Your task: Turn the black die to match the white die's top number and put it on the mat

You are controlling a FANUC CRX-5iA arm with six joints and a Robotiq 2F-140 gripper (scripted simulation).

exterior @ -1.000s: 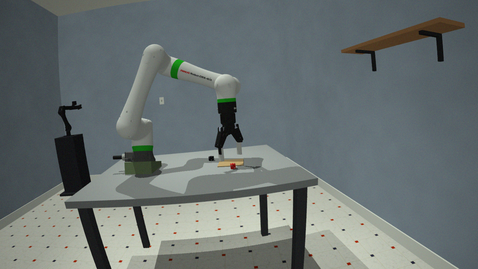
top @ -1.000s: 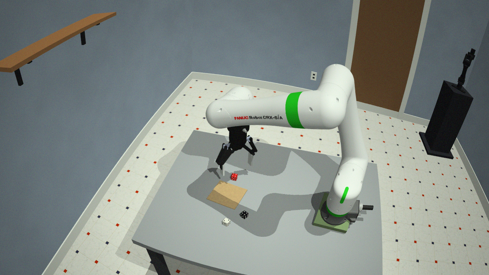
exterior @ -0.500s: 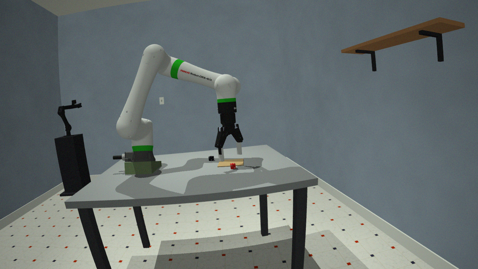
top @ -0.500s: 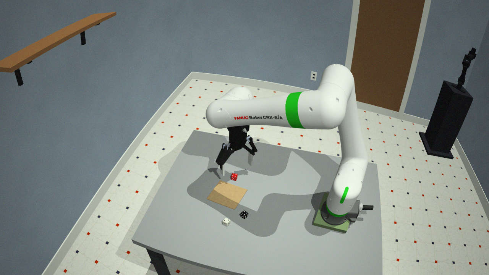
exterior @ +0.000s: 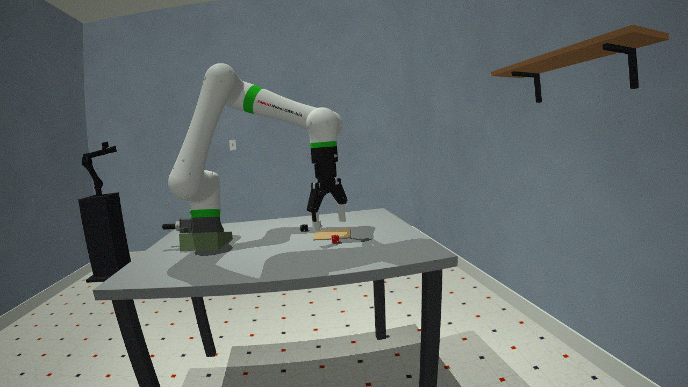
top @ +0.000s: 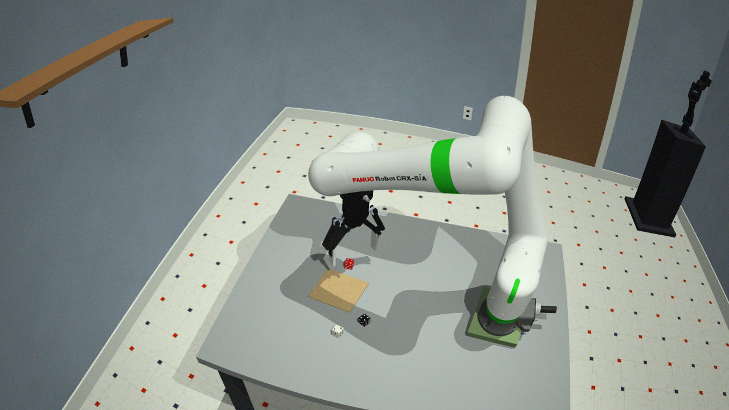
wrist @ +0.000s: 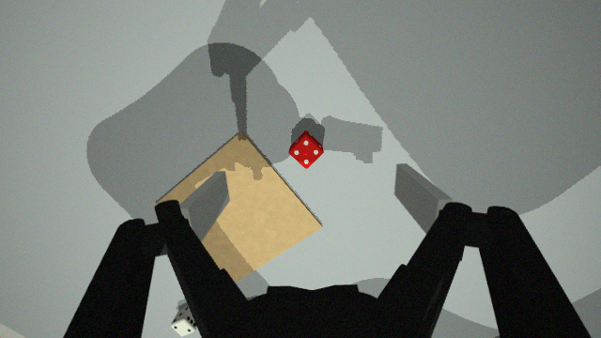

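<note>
My gripper is now 60 mm above the red die, 10 mm to the left of it and 10 mm short of it. From my hand the other things lie so: black die: 220 mm to the left, 80 mm behind, 60 mm below; white die: 280 mm to the left, 60 mm below, 20 mm behind; tan mat: 100 mm to the left, 70 mm below, 20 mm ahead.
</note>
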